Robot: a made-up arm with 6 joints.
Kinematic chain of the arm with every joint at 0, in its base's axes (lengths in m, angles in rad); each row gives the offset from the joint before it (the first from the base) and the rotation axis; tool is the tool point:
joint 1: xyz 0 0 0.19 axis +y
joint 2: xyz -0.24 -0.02 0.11 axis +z
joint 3: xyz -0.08 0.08 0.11 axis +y
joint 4: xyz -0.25 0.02 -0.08 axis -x
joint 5: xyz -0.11 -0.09 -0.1 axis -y
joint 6: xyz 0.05 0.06 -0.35 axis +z
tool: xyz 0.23 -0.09 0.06
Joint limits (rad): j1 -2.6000..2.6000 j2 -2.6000..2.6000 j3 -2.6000..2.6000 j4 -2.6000..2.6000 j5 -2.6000..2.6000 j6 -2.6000..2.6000
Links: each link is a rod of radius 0.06 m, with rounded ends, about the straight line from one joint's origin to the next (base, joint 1, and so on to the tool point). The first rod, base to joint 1, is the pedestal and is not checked.
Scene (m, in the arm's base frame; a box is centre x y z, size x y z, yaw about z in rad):
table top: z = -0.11
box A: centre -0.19 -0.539 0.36 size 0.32 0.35 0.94 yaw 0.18
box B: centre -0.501 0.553 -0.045 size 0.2 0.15 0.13 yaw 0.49
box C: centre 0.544 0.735 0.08 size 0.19 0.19 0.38 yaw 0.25
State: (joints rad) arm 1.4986 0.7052 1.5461 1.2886 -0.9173 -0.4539
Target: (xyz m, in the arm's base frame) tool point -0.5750 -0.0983 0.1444
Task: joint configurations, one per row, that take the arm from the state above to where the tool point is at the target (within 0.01 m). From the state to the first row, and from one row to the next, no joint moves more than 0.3 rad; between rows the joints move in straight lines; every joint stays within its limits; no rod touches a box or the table.
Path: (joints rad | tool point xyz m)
1: 1.3403 0.5372 1.3847 1.0384 -0.8609 -0.3606 | 0.5289 -0.5203 0.6190
2: 1.1819 0.3692 1.2232 0.7881 -0.8046 -0.2673 | 0.2424 -0.5377 0.9002
3: 1.0236 0.2011 1.0618 0.5379 -0.7482 -0.1741 | -0.1274 -0.4262 1.0432
4: 0.8652 0.0331 0.9003 0.2877 -0.6919 -0.0808 | -0.4786 -0.2164 1.0009
5: 0.6894 0.0589 0.6730 0.2579 -0.5103 0.0263 | -0.6671 -0.1909 0.6986
6: 0.5137 0.0847 0.4457 0.2281 -0.3286 0.1334 | -0.6876 -0.1511 0.3848
7: 0.3379 0.1104 0.2184 0.1984 -0.1470 0.2405 | -0.5750 -0.0983 0.1444

